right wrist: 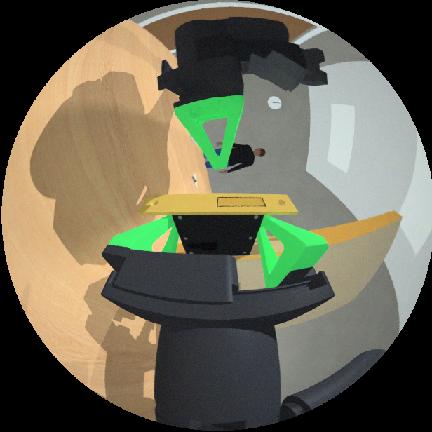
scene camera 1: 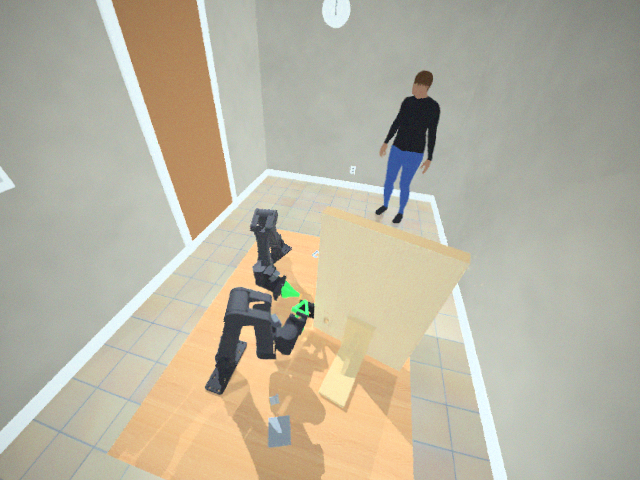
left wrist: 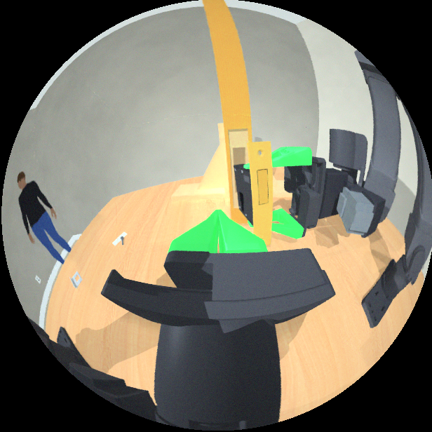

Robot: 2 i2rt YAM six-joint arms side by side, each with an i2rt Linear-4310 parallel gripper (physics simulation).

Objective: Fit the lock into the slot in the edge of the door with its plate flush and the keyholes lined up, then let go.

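Places are measured from the left arm's base along level axes (x down, y back, z left), in millimetres.
Where they show: left gripper, between the fingertips: (scene camera 1: 299,295); right gripper, between the fingertips: (scene camera 1: 304,306); left arm's base, origin of its link: (scene camera 1: 276,255); right arm's base, origin of its link: (scene camera 1: 227,364).
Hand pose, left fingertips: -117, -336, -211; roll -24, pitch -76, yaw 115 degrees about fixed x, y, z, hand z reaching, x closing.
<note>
Each offset is from my left fingertips to the centre of the thing, as dx, dy, dz.
The lock has a brass plate (left wrist: 262,187) (right wrist: 235,204) and a black case (left wrist: 244,192) (right wrist: 217,235). My right gripper (right wrist: 217,215) is shut on the case, one finger at each end. In the left wrist view, the case's far edge overlaps the slot (left wrist: 240,139) in the edge of the door {-193, -290, +8} (scene camera 1: 387,279) (left wrist: 232,85) (right wrist: 355,255); its depth inside is unclear. The plate stands off the door edge, nearly upright. My left gripper (scene camera 1: 298,295) (left wrist: 218,214) (right wrist: 219,168) is shut and empty, in front of the plate without touching it. The lock's keyhole is hidden.
A slanted wooden brace {+37, -297, -52} (scene camera 1: 347,361) supports the door. A grey square plate {+99, -236, -395} (scene camera 1: 279,436) and a small grey piece {+79, -168, -342} (scene camera 1: 273,399) lie below in the scene view. A white piece with a peg (left wrist: 120,239) and a small pale frame (left wrist: 76,279) lie at the left wrist view's left.
</note>
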